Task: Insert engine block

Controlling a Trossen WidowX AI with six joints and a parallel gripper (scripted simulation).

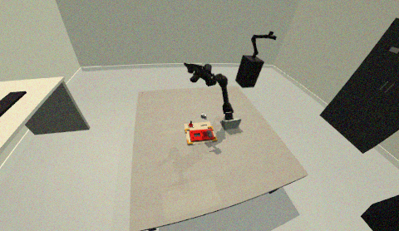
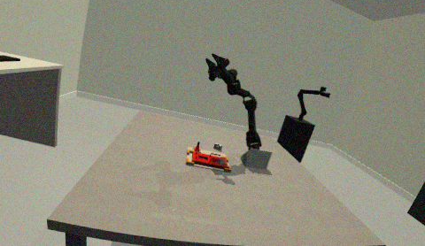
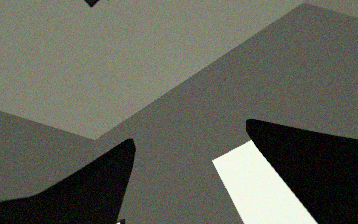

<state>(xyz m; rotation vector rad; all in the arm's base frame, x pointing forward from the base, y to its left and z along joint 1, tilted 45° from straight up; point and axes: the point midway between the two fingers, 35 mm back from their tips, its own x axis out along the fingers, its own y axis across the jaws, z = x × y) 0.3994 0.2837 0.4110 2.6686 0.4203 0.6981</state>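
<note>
Now: the engine block 55 cm below my gripper tip, 21 cm behind it and 4 cm to the right of it.
</note>
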